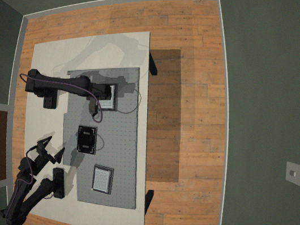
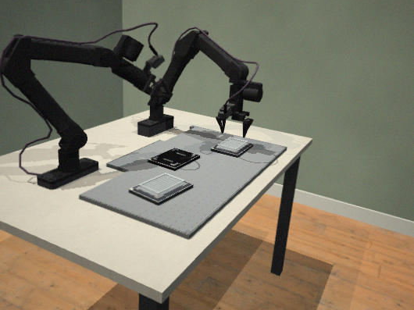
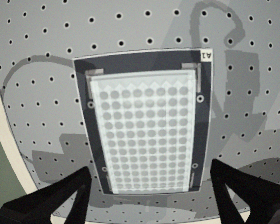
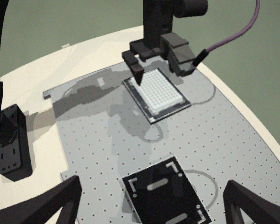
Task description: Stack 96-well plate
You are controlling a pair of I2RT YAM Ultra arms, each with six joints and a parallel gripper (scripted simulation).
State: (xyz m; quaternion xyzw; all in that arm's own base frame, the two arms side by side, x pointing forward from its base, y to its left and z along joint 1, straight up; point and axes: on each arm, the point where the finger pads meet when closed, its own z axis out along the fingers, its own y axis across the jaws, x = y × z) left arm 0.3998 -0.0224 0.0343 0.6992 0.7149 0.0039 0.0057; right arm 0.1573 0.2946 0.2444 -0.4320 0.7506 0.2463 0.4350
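Now: the black nest 24 cm to the right of my left hand, 15 cm behind it and 6 cm below it.
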